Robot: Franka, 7 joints.
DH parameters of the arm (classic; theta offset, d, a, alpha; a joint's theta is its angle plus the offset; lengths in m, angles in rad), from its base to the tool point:
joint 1: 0 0.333 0 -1.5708
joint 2: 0 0 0 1.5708
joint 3: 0 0.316 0.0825 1.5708
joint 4: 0 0 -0.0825 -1.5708
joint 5: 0 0.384 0 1.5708
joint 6: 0 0 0.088 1.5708
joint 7: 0 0.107 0 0
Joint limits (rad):
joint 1: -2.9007..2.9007
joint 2: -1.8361..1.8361
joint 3: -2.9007..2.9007
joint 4: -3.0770..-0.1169
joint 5: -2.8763..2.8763
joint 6: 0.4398..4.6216
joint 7: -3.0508..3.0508
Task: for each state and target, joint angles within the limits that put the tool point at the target. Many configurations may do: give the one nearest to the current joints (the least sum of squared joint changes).
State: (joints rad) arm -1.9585 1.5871 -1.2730 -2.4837 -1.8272 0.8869 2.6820
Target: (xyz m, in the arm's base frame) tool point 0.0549 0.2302 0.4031
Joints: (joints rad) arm -2.7542 1.2520 -1.4625 -3.0770 -1.4694 1.2230 2.6820
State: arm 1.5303 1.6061 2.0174 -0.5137 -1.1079 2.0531 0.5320
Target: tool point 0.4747 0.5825 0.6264
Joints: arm 0.7099 1.1518 2.0552 -0.1169 -1.1033 1.6287 0.5320
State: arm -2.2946 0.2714 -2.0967 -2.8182 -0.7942 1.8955 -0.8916
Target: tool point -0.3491 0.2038 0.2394
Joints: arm -1.9065 0.0135 -1.6971 -2.5891 -0.7960 2.1922 -0.8916
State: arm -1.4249 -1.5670 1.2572 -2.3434 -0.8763 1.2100 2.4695
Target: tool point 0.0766 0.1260 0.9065
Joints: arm -1.3104 -1.3110 0.4063 -1.7957 -1.1350 1.3713 2.4695
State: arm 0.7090 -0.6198 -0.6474 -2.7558 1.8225 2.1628 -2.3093
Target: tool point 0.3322 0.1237 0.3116
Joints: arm 0.7972 -0.4315 -0.6069 -2.8523 1.8196 2.1760 -2.3093
